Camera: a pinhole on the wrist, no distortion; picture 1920 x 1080 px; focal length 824.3 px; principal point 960.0 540.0 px. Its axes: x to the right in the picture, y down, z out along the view. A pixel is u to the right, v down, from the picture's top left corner.
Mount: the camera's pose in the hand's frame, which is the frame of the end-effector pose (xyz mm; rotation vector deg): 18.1 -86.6 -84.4 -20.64 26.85 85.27
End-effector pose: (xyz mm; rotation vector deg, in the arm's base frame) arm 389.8 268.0 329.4 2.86 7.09 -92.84
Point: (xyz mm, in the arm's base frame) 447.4 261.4 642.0
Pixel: 771.7 699.0
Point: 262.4 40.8 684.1
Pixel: 381.0 210.3
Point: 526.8 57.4 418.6
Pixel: 1227.5 135.0
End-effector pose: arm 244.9 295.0 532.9 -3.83 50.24 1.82
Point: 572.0 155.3 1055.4
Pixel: 269.5 936.1
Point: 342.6 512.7 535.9
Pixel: 1412.4 499.6
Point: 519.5 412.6 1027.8
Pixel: 717.5 906.5
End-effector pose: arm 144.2 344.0 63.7 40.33 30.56 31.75
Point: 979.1 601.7 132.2
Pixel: outside the picture
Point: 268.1 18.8 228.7
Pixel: 334.2 1041.1
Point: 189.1 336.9 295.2
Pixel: 1121.9 730.1
